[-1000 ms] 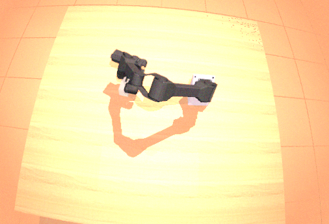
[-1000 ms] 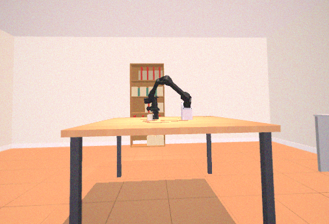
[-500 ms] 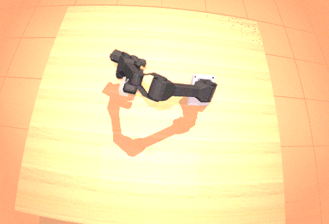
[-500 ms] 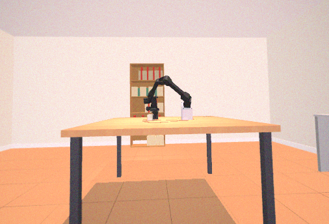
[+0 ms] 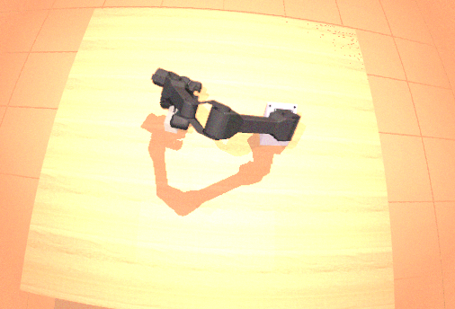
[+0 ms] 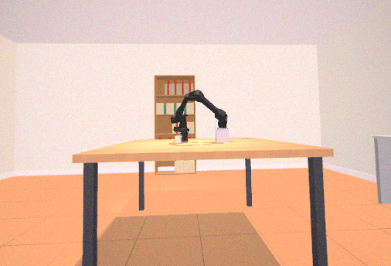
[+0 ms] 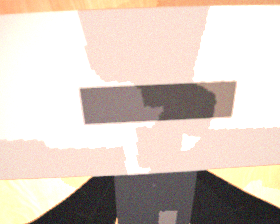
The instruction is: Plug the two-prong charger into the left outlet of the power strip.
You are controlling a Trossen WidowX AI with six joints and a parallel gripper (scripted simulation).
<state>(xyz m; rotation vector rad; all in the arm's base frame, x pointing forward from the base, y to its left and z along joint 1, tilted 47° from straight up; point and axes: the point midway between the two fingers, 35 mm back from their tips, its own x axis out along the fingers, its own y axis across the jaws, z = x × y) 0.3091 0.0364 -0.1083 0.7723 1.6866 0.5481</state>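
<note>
Right now the dark grey charger is 20 mm ahead of my gripper tip and 10 mm above it.
</note>
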